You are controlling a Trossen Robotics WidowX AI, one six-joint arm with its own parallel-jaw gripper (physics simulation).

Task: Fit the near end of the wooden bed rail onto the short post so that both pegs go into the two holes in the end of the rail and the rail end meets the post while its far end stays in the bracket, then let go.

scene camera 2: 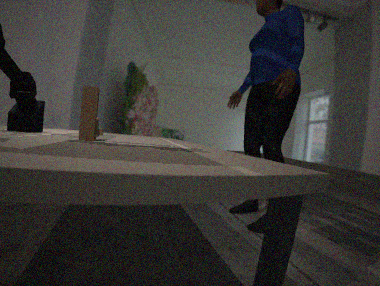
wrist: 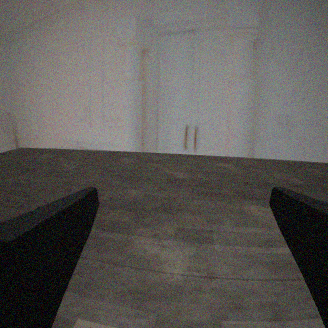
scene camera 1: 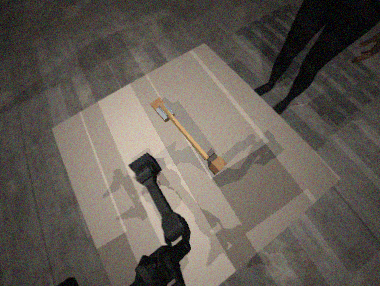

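Pixels of known places: gripper, between the fingertips: (wrist: 185, 196); arm's base, origin of its link: (scene camera 2: 28, 108) (scene camera 1: 146, 167).
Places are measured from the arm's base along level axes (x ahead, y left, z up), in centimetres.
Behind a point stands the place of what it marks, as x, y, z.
Observation:
The wooden rail (scene camera 1: 188, 135) {28.3, -1.3, -2.5} runs diagonally between two wooden posts in scene camera 1. Its lower right end is at a dark grey bracket (scene camera 1: 211, 153) beside one post (scene camera 1: 217, 165) {25.3, -24.6, 7.9}. Its upper left end is close to the other post (scene camera 1: 157, 103) {28.9, 25.6, 0.0}, with grey pieces (scene camera 1: 163, 113) {28.3, 18.8, -1.5} alongside. Pegs, holes and any gap there are too small to tell. In scene camera 2 an upright wooden post (scene camera 2: 89, 113) {27.0, -27.0, -1.0} hides most of what is behind it. My gripper (scene camera 1: 139, 160) (scene camera 2: 26, 117) (wrist: 185, 196) {-23.3, -30.5, 50.4} is open and empty, apart from the rail, on its left side in scene camera 1.
The pale striped table (scene camera 1: 115, 117) {3.6, 45.3, -10.1} (scene camera 2: 210, 187) {44.3, -72.9, -11.8} carries the assembly; shadows of the arm and rail fall across it. A person (scene camera 1: 300, 55) (scene camera 2: 275, 60) stands beyond the table edge. The wrist view faces the floor (wrist: 185, 240) and a wall with double doors (wrist: 220, 95).

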